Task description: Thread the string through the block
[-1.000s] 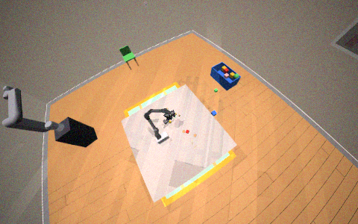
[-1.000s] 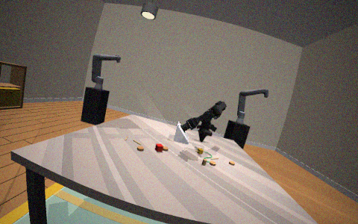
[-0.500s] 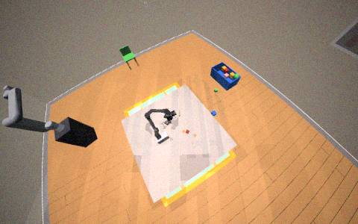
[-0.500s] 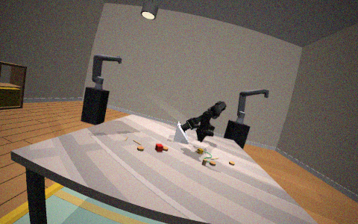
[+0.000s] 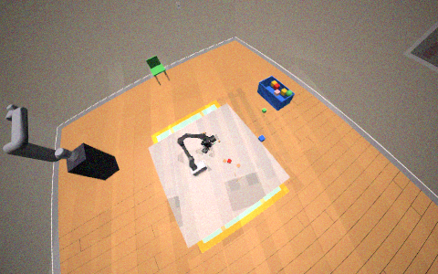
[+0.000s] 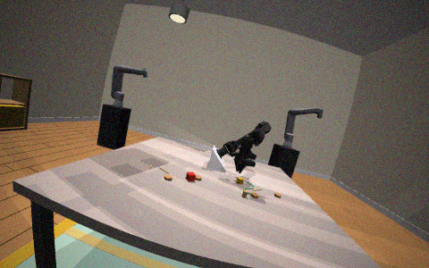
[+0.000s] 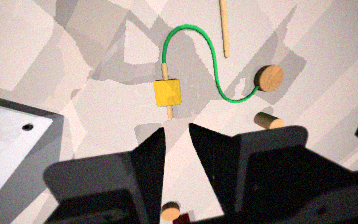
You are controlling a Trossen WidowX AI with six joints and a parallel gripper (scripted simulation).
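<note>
Now: gripper tip 10 mm past the yellow wooden block, 30 mm to the right of it and 50 mm above it. Also, from my gripper tip: short wooden cylinder (160 mm ahead, 20 mm to the left, 50 mm below); then thin wooden stick (20 mm behind, 40 mm to the left, 50 mm below); then round wooden button (130 mm ahead, 80 mm to the left, 60 mm below).
</note>
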